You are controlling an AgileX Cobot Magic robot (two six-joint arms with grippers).
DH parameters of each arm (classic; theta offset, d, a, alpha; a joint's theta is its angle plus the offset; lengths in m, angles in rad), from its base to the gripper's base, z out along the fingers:
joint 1: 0 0.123 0 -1.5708
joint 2: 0.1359 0 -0.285 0
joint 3: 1.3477 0 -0.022 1.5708
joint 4: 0 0.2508 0 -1.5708
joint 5: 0 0 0.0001 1.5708
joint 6: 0 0.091 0 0
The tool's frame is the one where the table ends.
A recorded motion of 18 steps. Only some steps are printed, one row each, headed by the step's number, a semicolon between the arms.
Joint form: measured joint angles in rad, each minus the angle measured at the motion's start. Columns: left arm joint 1, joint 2, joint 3, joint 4, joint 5, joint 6; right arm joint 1, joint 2, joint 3, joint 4, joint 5, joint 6.
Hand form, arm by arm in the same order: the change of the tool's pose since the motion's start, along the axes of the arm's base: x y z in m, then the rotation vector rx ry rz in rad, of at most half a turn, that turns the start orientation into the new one. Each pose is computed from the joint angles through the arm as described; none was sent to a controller.
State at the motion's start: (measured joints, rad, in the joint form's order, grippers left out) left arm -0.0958 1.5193 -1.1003 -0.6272 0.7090 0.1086; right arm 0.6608 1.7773 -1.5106 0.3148 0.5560 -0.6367
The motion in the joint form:
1: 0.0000 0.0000 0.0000 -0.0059 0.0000 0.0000; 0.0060 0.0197 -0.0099 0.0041 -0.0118 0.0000
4: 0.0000 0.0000 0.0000 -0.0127 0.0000 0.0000; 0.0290 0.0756 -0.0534 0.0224 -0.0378 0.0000
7: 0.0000 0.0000 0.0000 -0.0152 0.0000 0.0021; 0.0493 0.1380 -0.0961 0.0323 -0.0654 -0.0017
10: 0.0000 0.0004 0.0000 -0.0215 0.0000 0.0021; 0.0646 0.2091 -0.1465 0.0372 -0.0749 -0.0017
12: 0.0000 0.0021 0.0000 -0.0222 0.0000 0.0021; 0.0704 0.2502 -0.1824 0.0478 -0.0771 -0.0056
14: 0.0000 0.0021 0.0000 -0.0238 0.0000 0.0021; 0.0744 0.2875 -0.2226 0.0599 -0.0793 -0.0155
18: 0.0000 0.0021 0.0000 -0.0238 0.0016 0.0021; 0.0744 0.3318 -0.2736 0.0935 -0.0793 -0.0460
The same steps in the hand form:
1: 0.0000 -0.0003 0.0002 -0.0056 0.0005 0.0019; 0.0025 0.0050 -0.0042 0.0035 0.0010 0.0016
4: 0.0001 -0.0006 0.0004 -0.0120 0.0011 0.0041; 0.0079 0.0222 -0.0123 0.0239 0.0017 0.0129
7: 0.0001 -0.0007 0.0005 -0.0132 0.0005 0.0034; 0.0143 0.0389 -0.0244 0.0330 0.0009 0.0231
10: 0.0002 -0.0010 0.0006 -0.0191 0.0014 0.0054; 0.0218 0.0546 -0.0403 0.0284 0.0126 0.0339
12: 0.0005 -0.0011 0.0001 -0.0196 0.0032 0.0057; 0.0268 0.0632 -0.0480 0.0322 0.0193 0.0388
14: 0.0005 -0.0012 0.0001 -0.0211 0.0033 0.0062; 0.0320 0.0710 -0.0529 0.0395 0.0170 0.0455
18: 0.0004 -0.0012 0.0001 -0.0213 0.0046 0.0053; 0.0391 0.0792 -0.0579 0.0544 0.0143 0.0567

